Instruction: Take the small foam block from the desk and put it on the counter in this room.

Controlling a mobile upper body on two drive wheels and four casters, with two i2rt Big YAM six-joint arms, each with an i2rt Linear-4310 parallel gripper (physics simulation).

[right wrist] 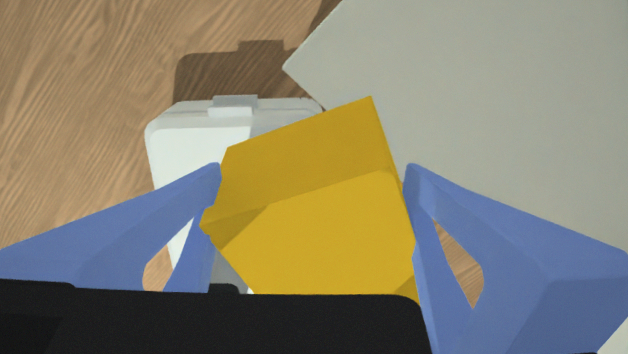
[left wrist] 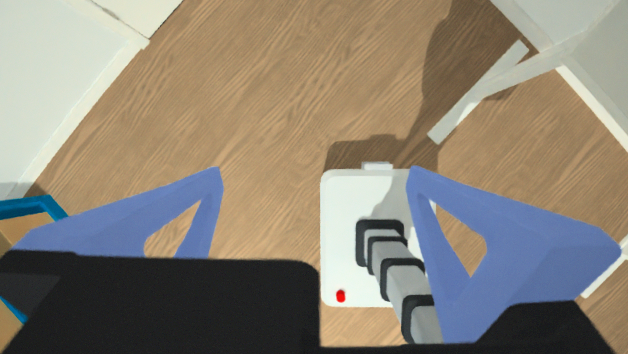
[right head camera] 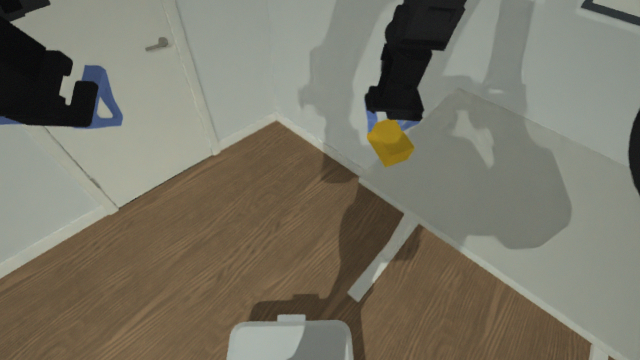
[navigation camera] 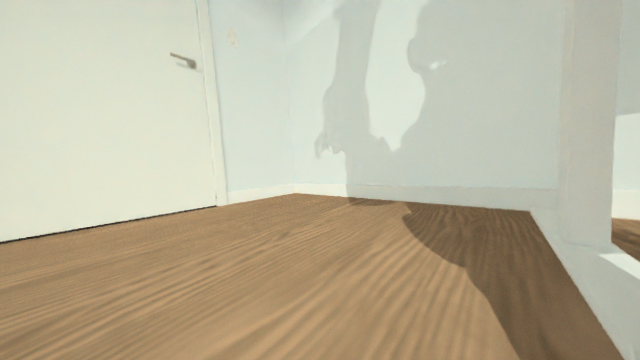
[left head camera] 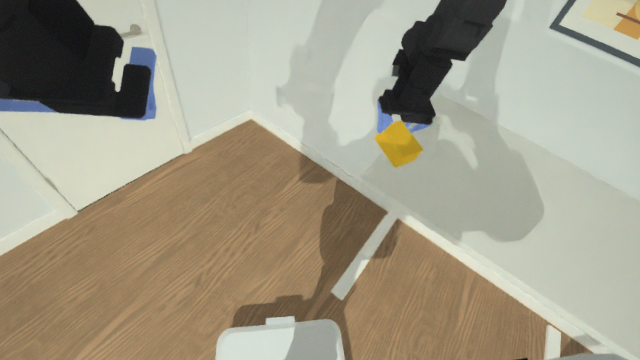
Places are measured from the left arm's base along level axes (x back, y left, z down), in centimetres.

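Pixels of known places: left gripper, between the fingertips: [left wrist: 314, 176] [right head camera: 84, 119] [left head camera: 108, 109]; right gripper, between the fingertips: [right wrist: 313, 178] [right head camera: 383, 131] [left head camera: 391, 133].
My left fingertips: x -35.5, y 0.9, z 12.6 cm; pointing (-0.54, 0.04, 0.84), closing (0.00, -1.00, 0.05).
Note:
Behind a point stands the place of what it marks.
The small foam block [left head camera: 398, 145] @(z 27.6, x -48.5, y -45.1 cm) [right head camera: 391, 144] @(z 27.6, x -48.4, y -46.0 cm) [right wrist: 320, 220] @(z 26.4, x -53.9, y -45.9 cm) is yellow and held tilted between the blue fingers of my right gripper [left head camera: 402, 128] @(z 28.8, x -54.2, y -45.7 cm) [right head camera: 392, 124] @(z 28.8, x -54.2, y -45.7 cm) [right wrist: 313, 178] @(z 28.8, x -54.2, y -45.7 cm), which is shut on it. The block is in the air, in front of the near left end of a pale grey table top [left head camera: 575, 210] @(z 46.0, x -41.2, y -119.3 cm) [right head camera: 600, 225] @(z 46.0, x -37.9, y -111.3 cm) [right wrist: 500, 100] @(z 46.0, x -52.9, y -60.9 cm) in the head views. I cannot tell from these frames whether this table is the desk or the counter. My left gripper [left wrist: 314, 176] @(z 12.6, x -35.5, y 0.9 cm) is wide open with nothing between its fingers, above the white robot base [left wrist: 345, 200] @(z 115.0, x -19.0, y -7.5 cm).
A white table leg [left head camera: 365, 255] [right head camera: 385, 257] @(z 136.4, x -69.6, y -77.6 cm) [navigation camera: 587, 125] @(z 114.1, x -70.3, y -76.9 cm) reaches the wooden floor near the robot. A closed door [left head camera: 100, 150] @(z 107.1, x -127.5, y 80.7 cm) [right head camera: 135, 100] @(z 74.4, x -137.6, y 70.5 cm) [navigation camera: 100, 125] @(z 91.9, x -127.8, y 80.5 cm) is at the left. Part of a blue shelf unit [left wrist: 30, 206] @(z 129.4, x -11.8, y 173.4 cm) shows at the left edge of the left wrist view. A framed picture [left head camera: 600, 20] @(z -0.7, x -85.3, y -123.2 cm) hangs at upper right.

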